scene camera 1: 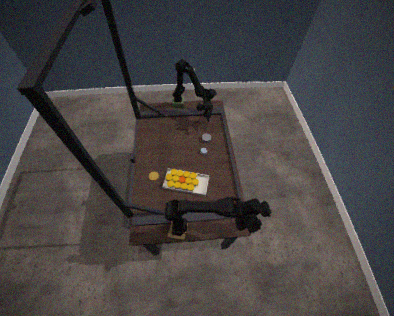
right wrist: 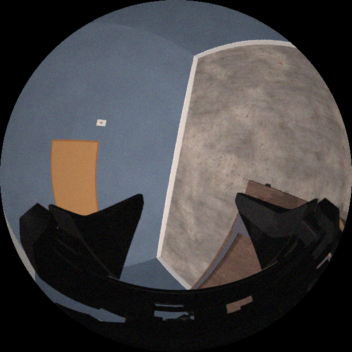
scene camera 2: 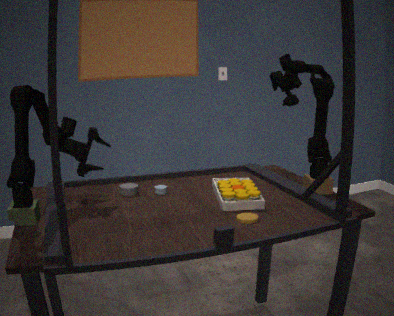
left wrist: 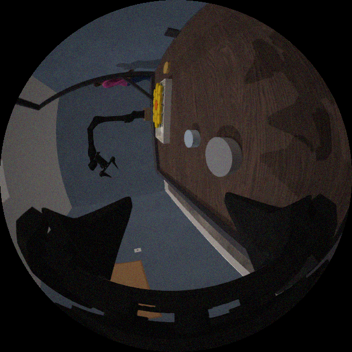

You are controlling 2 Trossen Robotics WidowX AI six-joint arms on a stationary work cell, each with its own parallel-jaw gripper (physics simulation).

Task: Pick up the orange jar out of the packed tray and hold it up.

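Pixels of known places: left gripper, between the fingertips: (scene camera 1: pixel 208 120) (scene camera 2: pixel 107 157); right gripper, between the fingertips: (scene camera 1: pixel 262 220) (scene camera 2: pixel 279 98); left arm's base, origin of its link: (scene camera 1: pixel 178 99) (scene camera 2: pixel 23 204); right arm's base, origin of its link: (scene camera 1: pixel 178 229).
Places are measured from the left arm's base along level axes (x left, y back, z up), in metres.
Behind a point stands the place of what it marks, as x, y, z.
The orange jar (scene camera 1: pixel 182 179) {0.074, -0.779, -0.010} (scene camera 2: pixel 238 187) {0.063, -0.776, -0.010} (left wrist: pixel 156 105) stands among several yellow-topped jars packed around it in the white tray (scene camera 1: pixel 201 186) {0.206, -0.809, -0.054} (scene camera 2: pixel 245 205) {-0.050, -0.762, -0.040} (left wrist: pixel 167 112). One end of the tray holds no jars. My left gripper (scene camera 1: pixel 206 111) (scene camera 2: pixel 106 157) {0.259, -0.316, 0.086} (left wrist: pixel 178 200) is open and empty, raised above the far end of the table in scene camera 1, well away from the tray. My right gripper (scene camera 1: pixel 261 216) {0.489, -1.138, 0.280} (scene camera 2: pixel 283 91) {0.489, -1.138, 0.280} (right wrist: pixel 191 198) is open and empty, high up and away from the tray. The orange jar does not show in the right wrist view.
A grey round container (scene camera 1: pixel 206 137) {0.247, -0.396, -0.027} (scene camera 2: pixel 128 189) {0.210, -0.390, -0.032} (left wrist: pixel 220 156) and a smaller pale-blue one (scene camera 1: pixel 203 150) {0.222, -0.517, -0.034} (scene camera 2: pixel 160 190) {0.200, -0.512, -0.041} (left wrist: pixel 191 138) stand between the left gripper and the tray. A flat yellow disc (scene camera 1: pixel 153 176) {-0.136, -0.742, -0.045} (scene camera 2: pixel 247 218) {-0.152, -0.730, -0.046} (left wrist: pixel 166 67) lies beside the tray. Dark frame posts (scene camera 2: pixel 347 110) {-0.261, -1.019, 0.307} rise at the table's edge.
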